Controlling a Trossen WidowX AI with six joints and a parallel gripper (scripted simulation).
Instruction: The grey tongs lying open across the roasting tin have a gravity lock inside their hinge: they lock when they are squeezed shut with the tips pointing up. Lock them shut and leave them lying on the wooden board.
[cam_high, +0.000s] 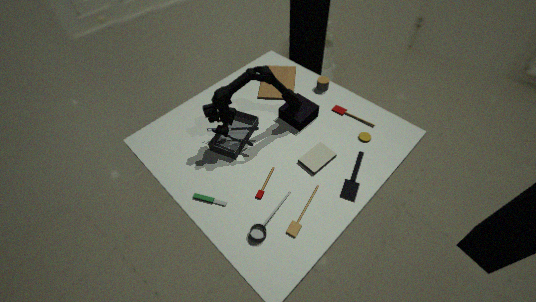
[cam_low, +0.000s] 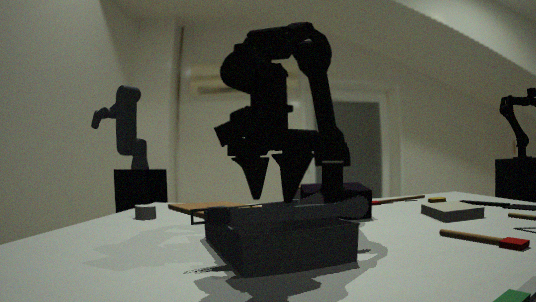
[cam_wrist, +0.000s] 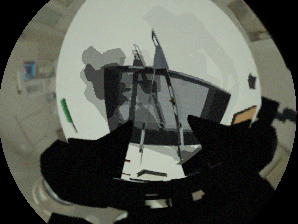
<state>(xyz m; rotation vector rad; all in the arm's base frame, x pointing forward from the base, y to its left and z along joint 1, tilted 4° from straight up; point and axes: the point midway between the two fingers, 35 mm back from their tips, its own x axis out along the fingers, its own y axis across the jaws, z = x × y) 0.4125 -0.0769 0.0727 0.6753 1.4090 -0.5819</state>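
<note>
Now: the roasting tin 6 cm below my gripper tip, 4 cm behind it and 1 cm to the right of it. Round my gripper tip: pale block: 40 cm to the left, 32 cm behind, 8 cm below; then green-handled tool: 29 cm to the left, 27 cm ahead, 8 cm below; then red-tipped stick: 38 cm to the left, 8 cm below, 1 cm ahead.
</note>
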